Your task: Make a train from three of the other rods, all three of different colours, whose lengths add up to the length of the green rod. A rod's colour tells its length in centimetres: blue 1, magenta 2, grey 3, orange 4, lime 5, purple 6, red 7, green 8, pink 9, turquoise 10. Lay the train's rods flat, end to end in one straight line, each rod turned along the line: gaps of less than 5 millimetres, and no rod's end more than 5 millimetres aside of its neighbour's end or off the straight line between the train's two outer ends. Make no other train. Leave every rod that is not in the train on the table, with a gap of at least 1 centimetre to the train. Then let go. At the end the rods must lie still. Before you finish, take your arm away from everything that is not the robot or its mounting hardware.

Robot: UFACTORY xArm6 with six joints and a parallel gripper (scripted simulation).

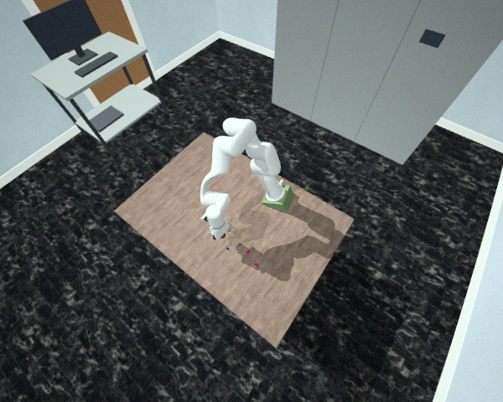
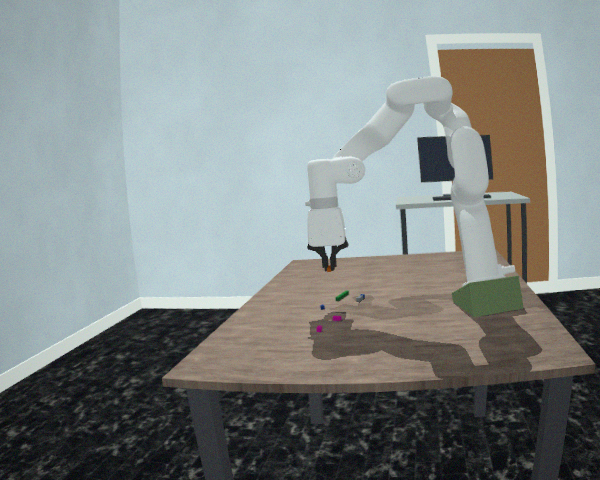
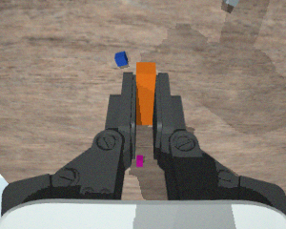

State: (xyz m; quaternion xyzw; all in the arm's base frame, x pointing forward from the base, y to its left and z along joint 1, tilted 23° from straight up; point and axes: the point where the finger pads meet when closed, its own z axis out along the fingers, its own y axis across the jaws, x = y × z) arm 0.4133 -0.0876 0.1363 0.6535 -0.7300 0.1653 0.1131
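The grey rod lies 120 mm below my hand, 80 mm behind it and 20 mm to the right of it. Round my hand: green rod: 120 mm below, 70 mm to the right, 30 mm behind; then orange rod: 20 mm below.
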